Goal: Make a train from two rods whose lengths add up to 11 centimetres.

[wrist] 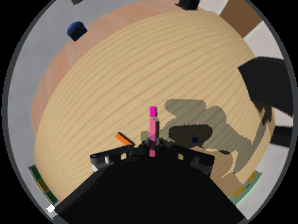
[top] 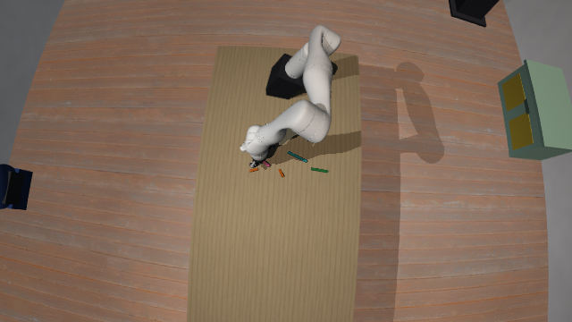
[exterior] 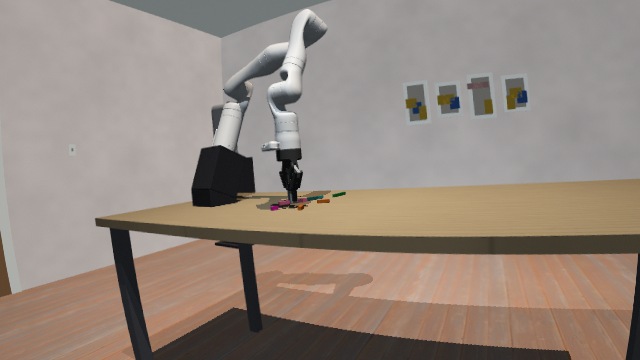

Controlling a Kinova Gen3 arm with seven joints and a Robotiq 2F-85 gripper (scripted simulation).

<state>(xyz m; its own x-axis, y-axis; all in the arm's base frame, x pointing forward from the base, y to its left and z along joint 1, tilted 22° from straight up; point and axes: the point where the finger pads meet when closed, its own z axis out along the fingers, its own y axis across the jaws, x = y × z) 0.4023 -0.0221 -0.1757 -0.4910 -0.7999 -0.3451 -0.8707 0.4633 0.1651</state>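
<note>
Now: the magenta rod 5 cm to the right of my hand, 3 cm below it and 3 cm behind it. The rest, counted from my hand: pink rod (2 cm below); turquoise rod (16 cm to the left, 5 cm behind, 3 cm below); blue rod (8 cm behind, 5 cm to the left, 3 cm below).
</note>
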